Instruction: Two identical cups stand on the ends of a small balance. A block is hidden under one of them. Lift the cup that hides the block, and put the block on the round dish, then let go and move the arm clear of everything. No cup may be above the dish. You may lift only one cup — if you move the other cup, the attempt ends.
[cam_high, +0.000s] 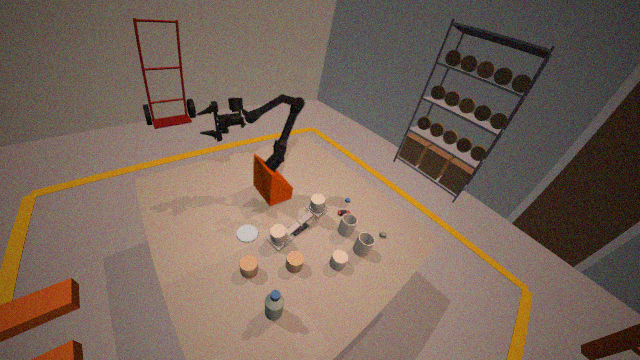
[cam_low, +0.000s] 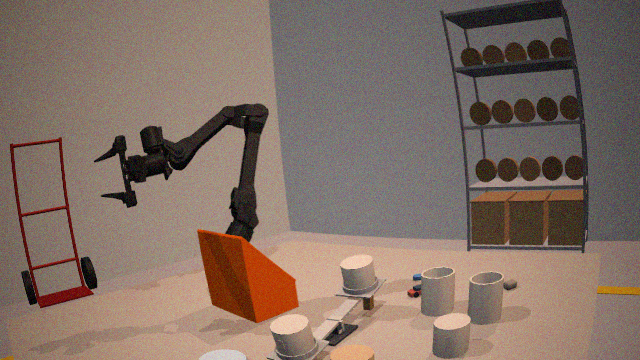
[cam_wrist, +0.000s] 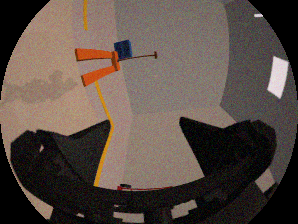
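Now: gripper tip 53 cm short of the small grey block, 15 cm to the right of it and 34 cm above it. Also, from my gripper tip: bottle: 79 cm ahead, 5 cm to the right, 27 cm below; then round dish: 42 cm ahead, 4 cm to the left, 38 cm below; then balance: 52 cm ahead, 28 cm to the left, 34 cm below.
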